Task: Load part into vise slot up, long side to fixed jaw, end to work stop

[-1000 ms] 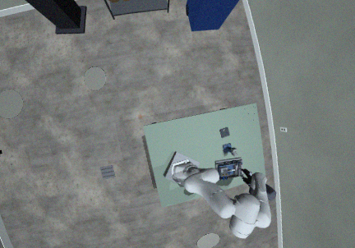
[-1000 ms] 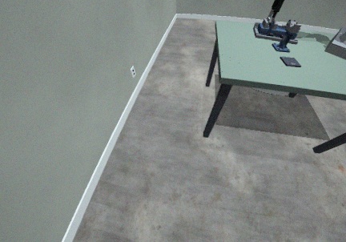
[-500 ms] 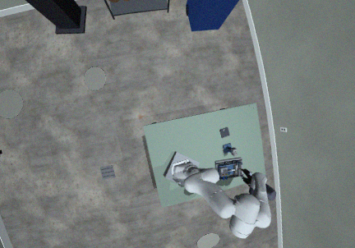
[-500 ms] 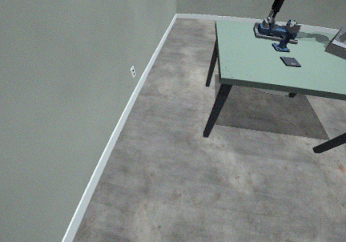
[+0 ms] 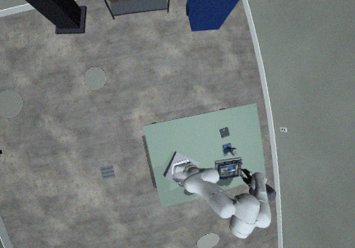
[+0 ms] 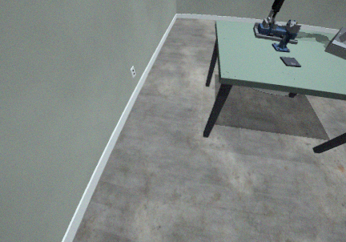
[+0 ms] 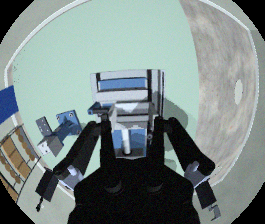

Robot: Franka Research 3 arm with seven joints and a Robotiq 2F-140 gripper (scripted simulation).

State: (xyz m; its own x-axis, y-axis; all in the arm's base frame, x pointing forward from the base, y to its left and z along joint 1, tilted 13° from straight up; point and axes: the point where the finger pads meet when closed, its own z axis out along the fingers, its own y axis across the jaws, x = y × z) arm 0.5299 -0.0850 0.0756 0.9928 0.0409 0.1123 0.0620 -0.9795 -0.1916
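Now: hand 2 cm above the part. Also, from my hand: vise: 7 cm behind, 2 cm to the left, 8 cm below.
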